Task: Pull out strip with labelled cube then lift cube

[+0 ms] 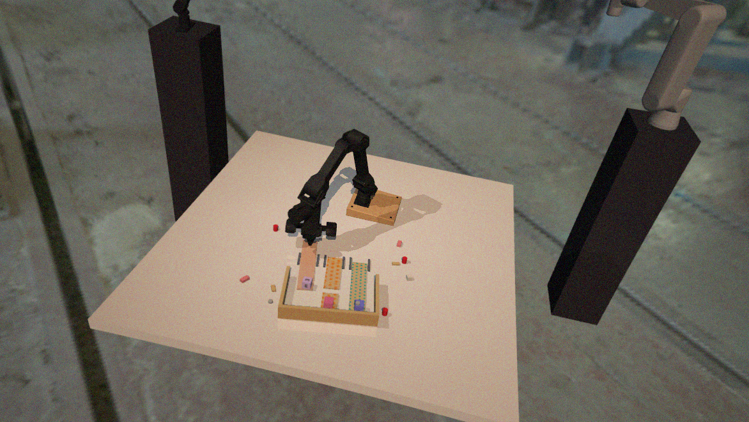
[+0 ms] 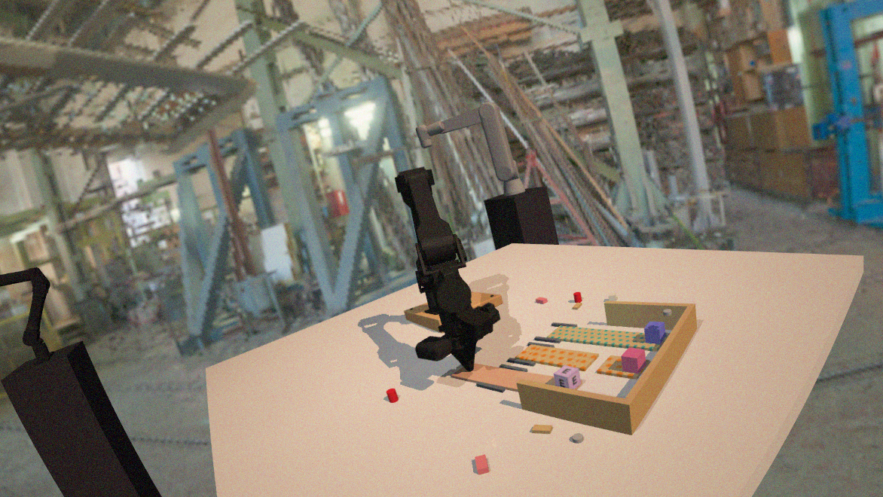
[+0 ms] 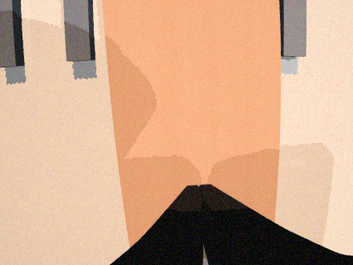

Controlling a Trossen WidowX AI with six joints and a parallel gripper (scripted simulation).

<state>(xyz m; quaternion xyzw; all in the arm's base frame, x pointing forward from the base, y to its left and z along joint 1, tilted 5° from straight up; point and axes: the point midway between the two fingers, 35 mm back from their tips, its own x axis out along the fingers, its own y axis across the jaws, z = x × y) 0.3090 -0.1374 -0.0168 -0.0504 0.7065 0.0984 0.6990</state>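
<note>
The peach strip lies 10 cm ahead of my gripper tip and 2 cm to the left of it. The rest, counted from my gripper tip: labelled cube 21 cm ahead, 5 cm to the left, 1 cm above.
</note>
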